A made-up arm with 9 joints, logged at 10 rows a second.
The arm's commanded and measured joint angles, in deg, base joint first. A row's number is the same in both.
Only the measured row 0 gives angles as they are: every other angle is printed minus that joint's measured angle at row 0.
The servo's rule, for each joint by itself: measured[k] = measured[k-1] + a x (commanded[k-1-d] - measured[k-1]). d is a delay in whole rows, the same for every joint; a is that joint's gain. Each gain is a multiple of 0.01, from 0.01 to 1. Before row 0 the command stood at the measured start. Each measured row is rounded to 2 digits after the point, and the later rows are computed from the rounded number. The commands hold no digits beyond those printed.
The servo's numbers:
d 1
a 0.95 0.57 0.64 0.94 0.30 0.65 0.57 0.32 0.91
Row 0, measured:
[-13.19 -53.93 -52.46 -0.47 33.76 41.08 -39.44 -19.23 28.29]
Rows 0 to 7, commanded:
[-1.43 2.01 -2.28 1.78 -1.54 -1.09 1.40 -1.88 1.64]
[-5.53 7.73 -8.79 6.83 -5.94 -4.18 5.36 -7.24 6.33]
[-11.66 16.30 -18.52 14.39 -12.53 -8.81 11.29 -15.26 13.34]
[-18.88 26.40 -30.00 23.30 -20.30 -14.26 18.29 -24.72 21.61]
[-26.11 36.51 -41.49 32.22 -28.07 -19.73 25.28 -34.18 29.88]
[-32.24 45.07 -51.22 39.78 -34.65 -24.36 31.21 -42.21 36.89]
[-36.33 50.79 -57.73 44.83 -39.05 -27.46 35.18 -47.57 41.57]
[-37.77 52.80 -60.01 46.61 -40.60 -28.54 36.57 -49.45 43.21]
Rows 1 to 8, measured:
[0.00 0.00 0.00 0.00 0.00 0.00 0.00 0.00 0.00]
[-1.36 1.15 -1.46 1.67 -0.46 -0.71 0.80 -0.60 1.49]
[-5.32 4.90 -6.15 6.52 -2.10 -2.97 3.40 -2.72 5.89]
[-11.34 11.40 -14.07 13.92 -5.23 -6.77 7.90 -6.73 12.67]
[-18.50 19.95 -24.27 22.74 -9.75 -11.64 13.82 -12.49 20.81]
[-25.73 29.39 -35.29 31.65 -15.25 -16.90 20.35 -19.43 29.06]
[-31.91 38.33 -45.49 39.29 -21.07 -21.75 26.54 -26.72 36.19]
[-36.11 45.43 -53.32 44.50 -26.46 -25.46 31.46 -33.39 41.09]

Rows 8 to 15, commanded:
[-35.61 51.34 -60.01 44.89 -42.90 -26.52 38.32 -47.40 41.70]
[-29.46 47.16 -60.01 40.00 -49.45 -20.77 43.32 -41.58 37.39]
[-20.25 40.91 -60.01 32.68 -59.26 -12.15 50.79 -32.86 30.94]
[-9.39 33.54 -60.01 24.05 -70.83 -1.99 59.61 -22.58 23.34]
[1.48 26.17 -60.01 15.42 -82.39 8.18 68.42 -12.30 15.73]
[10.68 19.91 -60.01 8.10 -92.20 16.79 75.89 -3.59 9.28]
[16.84 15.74 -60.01 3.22 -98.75 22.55 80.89 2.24 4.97]
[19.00 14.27 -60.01 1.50 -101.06 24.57 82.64 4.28 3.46]
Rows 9 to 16, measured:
[-37.69 49.63 -57.60 46.48 -30.70 -27.46 34.37 -38.53 43.02]
[-35.71 50.60 -59.14 44.99 -34.36 -26.85 36.62 -41.37 41.82]
[-29.77 48.64 -59.70 40.30 -38.89 -22.90 40.44 -41.44 37.79]
[-20.73 44.23 -59.90 33.14 -45.00 -15.91 46.34 -38.69 31.56]
[-9.96 38.14 -59.97 24.60 -52.75 -6.86 53.90 -33.53 24.08]
[0.91 31.32 -60.00 15.97 -61.64 2.92 62.18 -26.74 16.48]
[10.19 24.82 -60.01 8.57 -70.81 11.94 69.99 -19.33 9.93]
[16.51 19.64 -60.01 3.54 -79.19 18.84 76.20 -12.43 5.42]

